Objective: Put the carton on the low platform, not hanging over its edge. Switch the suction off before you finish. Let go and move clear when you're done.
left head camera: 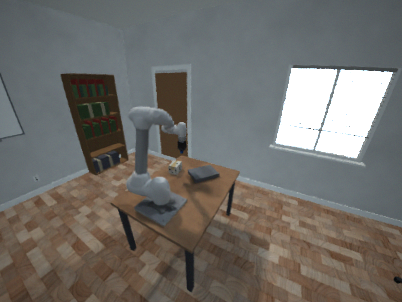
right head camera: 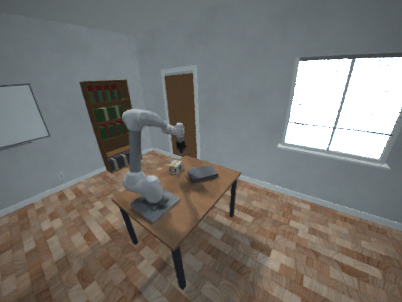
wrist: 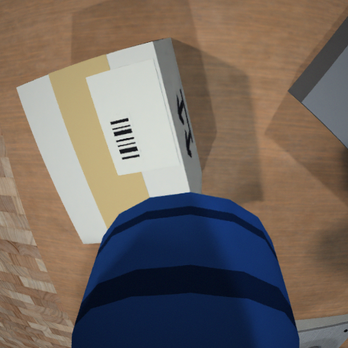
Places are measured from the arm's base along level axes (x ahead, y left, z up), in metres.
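Pixels of known places: hand at its tool point: (left head camera: 181,152) (right head camera: 181,152); arm's base at its link origin: (left head camera: 162,203) (right head camera: 155,201).
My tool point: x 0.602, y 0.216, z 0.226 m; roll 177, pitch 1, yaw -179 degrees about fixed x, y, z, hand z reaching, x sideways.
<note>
For each thing: its top centre in the pictures, then the offset to it from my tool point. Level surfaces: height alone.
- white carton at its top centre: (left head camera: 175,163) (right head camera: 175,163) 0.068 m left, 0.055 m back, 0.148 m down
- table at its surface level: 0.255 m down
- low grey platform at its top centre: (right head camera: 202,171) (left head camera: 203,171) 0.279 m right, 0.057 m ahead, 0.208 m down
A white carton (left head camera: 175,168) (right head camera: 175,167) (wrist: 132,130) with a tan tape band and a barcode label stands upright on the table (left head camera: 200,215) (right head camera: 190,210) (wrist: 235,30). The low grey platform (left head camera: 203,174) (right head camera: 202,174) (wrist: 330,95) lies beside it, apart from it, and bears nothing. My blue suction cup (left head camera: 182,151) (right head camera: 181,151) (wrist: 189,240) holds nothing and points down, in the air above and near the carton. In the wrist view the cup hides the carton's near corner; the carton's printed arrows show on its side facing the platform.
My arm's grey base plate (left head camera: 150,213) (right head camera: 145,211) is at the opposite end of the table from the carton. In the wrist view the table edge and the wooden floor (wrist: 20,270) show to the left of the carton. A bookshelf (left head camera: 69,95) stands by the wall.
</note>
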